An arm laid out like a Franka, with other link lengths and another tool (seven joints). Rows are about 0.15 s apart.
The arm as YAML. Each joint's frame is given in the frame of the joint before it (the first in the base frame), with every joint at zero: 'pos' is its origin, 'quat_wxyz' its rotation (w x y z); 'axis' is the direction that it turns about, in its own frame. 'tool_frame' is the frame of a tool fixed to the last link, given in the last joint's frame.
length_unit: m
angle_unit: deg
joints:
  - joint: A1
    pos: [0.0, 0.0, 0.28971]
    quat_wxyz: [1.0, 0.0, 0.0, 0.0]
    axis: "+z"
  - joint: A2
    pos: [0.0, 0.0, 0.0]
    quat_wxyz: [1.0, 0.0, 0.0, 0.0]
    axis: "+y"
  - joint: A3
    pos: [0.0, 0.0, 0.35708]
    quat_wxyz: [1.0, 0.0, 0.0, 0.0]
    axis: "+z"
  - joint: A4
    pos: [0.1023, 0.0, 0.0]
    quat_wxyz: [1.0, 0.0, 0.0, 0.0]
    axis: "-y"
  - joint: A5
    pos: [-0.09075, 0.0, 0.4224]
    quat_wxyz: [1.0, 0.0, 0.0, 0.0]
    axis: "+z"
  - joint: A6
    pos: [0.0, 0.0, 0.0]
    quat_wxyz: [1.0, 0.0, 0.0, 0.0]
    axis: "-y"
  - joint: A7
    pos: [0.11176, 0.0, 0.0]
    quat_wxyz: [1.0, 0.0, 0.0, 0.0]
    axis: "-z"
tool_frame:
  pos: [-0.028, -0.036, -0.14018]
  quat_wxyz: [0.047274, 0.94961, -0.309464, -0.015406]
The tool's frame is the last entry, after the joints.
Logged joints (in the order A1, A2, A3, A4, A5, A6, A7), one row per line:
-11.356, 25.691, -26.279, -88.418, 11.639, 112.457, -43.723
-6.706, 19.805, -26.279, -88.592, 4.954, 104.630, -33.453
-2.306, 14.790, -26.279, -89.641, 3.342, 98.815, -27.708
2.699, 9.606, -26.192, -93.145, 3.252, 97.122, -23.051
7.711, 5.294, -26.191, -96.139, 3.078, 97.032, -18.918
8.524, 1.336, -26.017, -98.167, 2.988, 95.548, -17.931
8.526, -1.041, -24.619, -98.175, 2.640, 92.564, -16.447
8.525, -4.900, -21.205, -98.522, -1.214, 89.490, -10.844
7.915, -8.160, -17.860, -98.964, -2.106, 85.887, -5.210
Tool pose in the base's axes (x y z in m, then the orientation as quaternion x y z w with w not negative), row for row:
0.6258, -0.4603, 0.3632, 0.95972, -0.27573, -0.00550, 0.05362
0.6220, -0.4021, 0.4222, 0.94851, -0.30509, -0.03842, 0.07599
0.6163, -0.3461, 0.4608, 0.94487, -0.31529, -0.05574, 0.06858
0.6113, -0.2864, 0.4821, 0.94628, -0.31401, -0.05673, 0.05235
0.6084, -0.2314, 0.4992, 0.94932, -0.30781, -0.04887, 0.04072
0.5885, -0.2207, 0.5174, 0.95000, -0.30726, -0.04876, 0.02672
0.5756, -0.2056, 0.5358, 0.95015, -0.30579, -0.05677, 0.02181
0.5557, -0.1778, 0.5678, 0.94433, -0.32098, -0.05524, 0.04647
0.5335, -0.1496, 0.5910, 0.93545, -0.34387, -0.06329, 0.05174
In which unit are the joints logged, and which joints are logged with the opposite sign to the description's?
The joints are logged in degrees. Opposite sign: none.
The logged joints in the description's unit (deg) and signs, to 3 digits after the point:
-11.356, 25.691, -26.279, -88.418, 11.639, 112.457, -43.723
-6.706, 19.805, -26.279, -88.592, 4.954, 104.630, -33.453
-2.306, 14.790, -26.279, -89.641, 3.342, 98.815, -27.708
2.699, 9.606, -26.192, -93.145, 3.252, 97.122, -23.051
7.711, 5.294, -26.191, -96.139, 3.078, 97.032, -18.918
8.524, 1.336, -26.017, -98.167, 2.988, 95.548, -17.931
8.526, -1.041, -24.619, -98.175, 2.640, 92.564, -16.447
8.525, -4.900, -21.205, -98.522, -1.214, 89.490, -10.844
7.915, -8.160, -17.860, -98.964, -2.106, 85.887, -5.210

